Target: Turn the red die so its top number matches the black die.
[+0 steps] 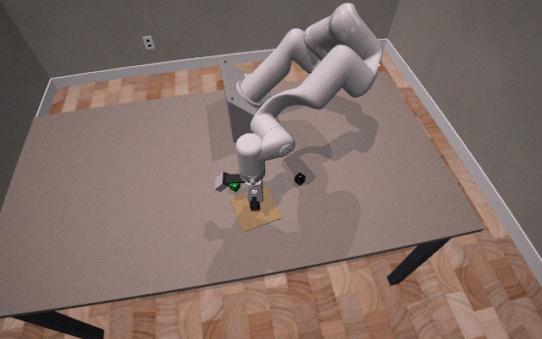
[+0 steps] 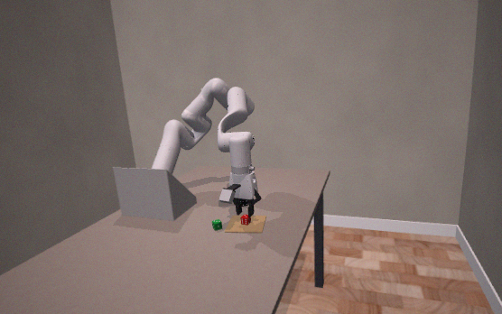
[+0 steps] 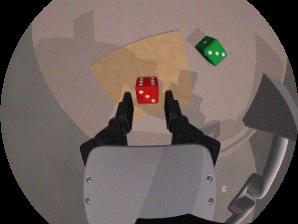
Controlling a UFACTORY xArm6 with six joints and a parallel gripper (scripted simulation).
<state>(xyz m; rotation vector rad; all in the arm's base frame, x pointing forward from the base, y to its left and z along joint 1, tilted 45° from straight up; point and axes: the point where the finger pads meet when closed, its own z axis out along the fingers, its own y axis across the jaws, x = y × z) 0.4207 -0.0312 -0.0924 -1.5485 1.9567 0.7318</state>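
My hand is 4 cm above the red die. Round my hand: black die: 18 cm to the left, 6 cm behind, 4 cm below; then green die: 10 cm behind, 5 cm to the right, 4 cm below; then tan mat: 6 cm below.
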